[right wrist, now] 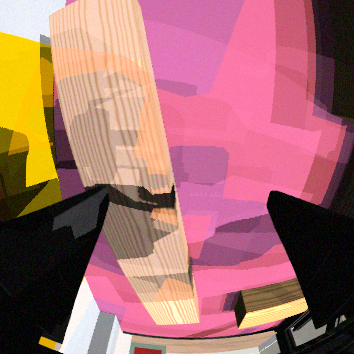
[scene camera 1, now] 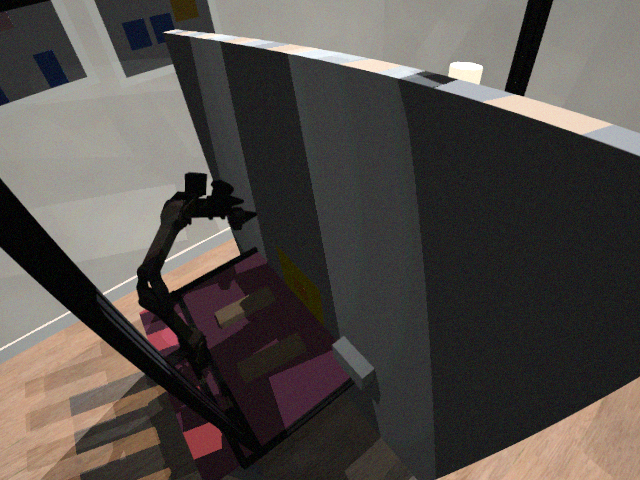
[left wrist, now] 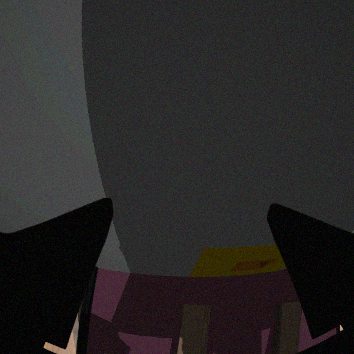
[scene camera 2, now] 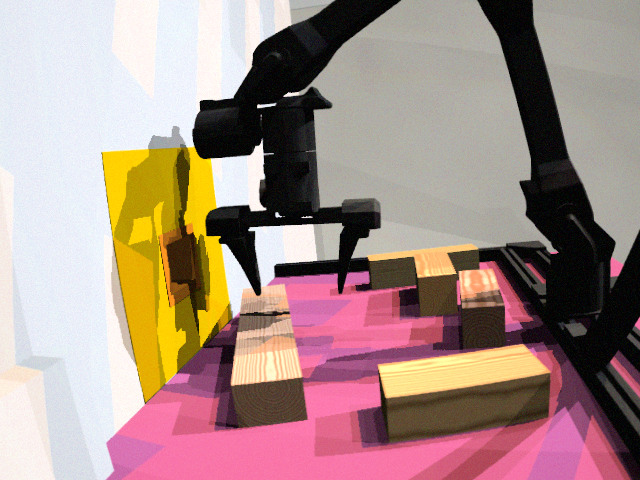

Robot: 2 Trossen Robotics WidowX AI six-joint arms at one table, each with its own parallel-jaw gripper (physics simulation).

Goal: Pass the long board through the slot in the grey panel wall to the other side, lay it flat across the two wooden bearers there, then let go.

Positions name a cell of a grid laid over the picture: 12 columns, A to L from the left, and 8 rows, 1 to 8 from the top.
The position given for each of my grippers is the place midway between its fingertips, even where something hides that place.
Scene:
my left gripper: scene camera 1 E4; left wrist G5; not seen in the right wrist view (out of frame)
my right gripper: right wrist G5; scene camera 2 F5; not seen in scene camera 1 (hidden by a grey panel wall); not seen in the left wrist view (hidden by a grey panel wall)

